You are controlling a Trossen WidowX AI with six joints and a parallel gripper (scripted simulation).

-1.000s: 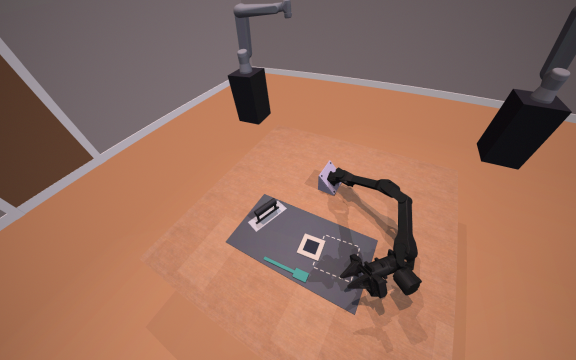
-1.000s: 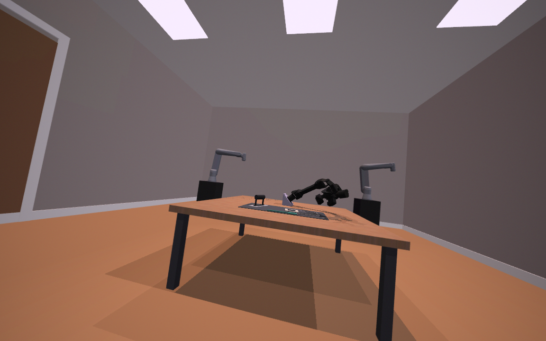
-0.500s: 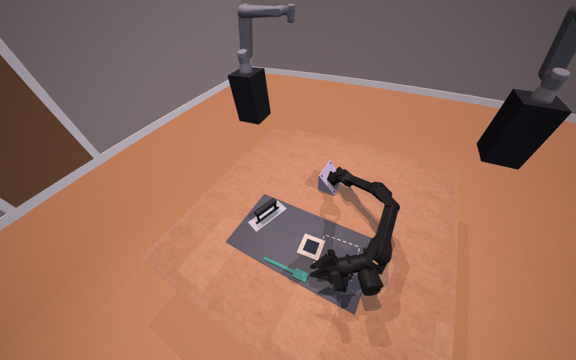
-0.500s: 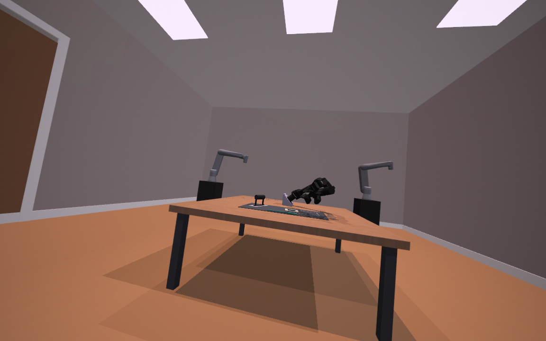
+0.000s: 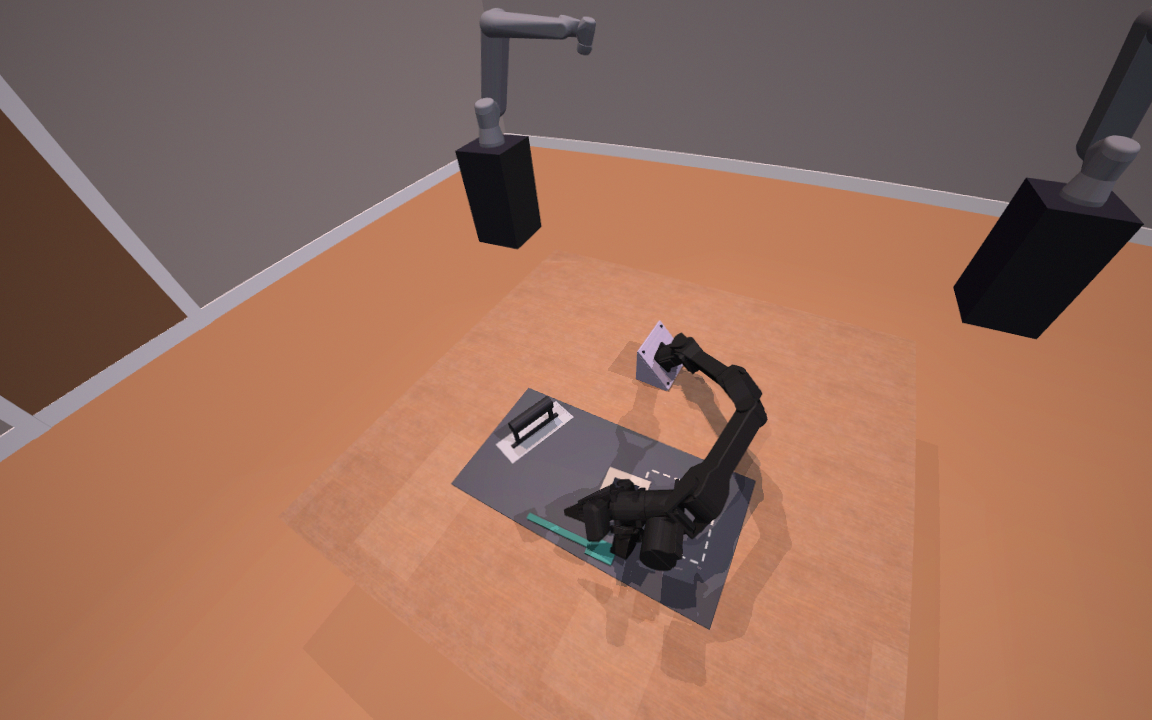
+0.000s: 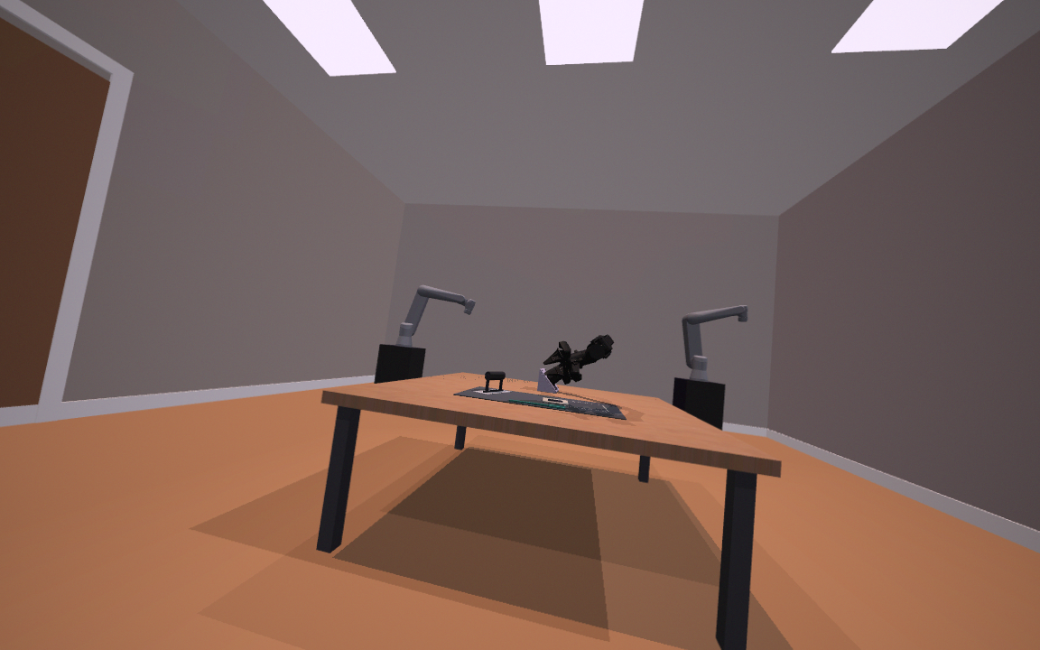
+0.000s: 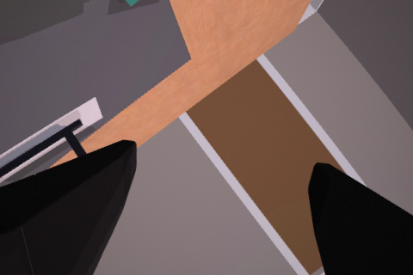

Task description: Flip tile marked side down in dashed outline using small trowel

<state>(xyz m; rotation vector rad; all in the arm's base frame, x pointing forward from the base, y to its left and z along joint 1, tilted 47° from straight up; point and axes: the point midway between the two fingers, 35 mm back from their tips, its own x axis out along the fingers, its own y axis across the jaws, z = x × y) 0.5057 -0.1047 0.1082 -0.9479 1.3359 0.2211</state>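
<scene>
The teal trowel lies 1 cm ahead of my gripper tip, 1 cm to the left of it and 13 cm below it. The rest, counted from my gripper tip: mat 13 cm behind, 15 cm below; tile 12 cm behind, 6 cm to the left, 13 cm below.
</scene>
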